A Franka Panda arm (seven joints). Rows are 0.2 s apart.
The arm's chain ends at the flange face. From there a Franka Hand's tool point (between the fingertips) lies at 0.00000 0.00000 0.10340 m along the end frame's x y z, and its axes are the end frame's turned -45 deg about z.
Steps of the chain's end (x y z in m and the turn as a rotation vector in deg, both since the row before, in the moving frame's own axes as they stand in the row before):
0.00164 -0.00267 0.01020 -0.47 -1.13 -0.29
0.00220 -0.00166 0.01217 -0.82 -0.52 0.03
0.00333 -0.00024 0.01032 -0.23 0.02 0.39
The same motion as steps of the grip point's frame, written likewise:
0.00100 -0.00157 0.01018 0.47 -1.13 -0.29
0.00102 0.00076 0.01216 -0.21 -0.95 0.03
0.00226 0.00250 0.01032 -0.18 -0.15 0.39

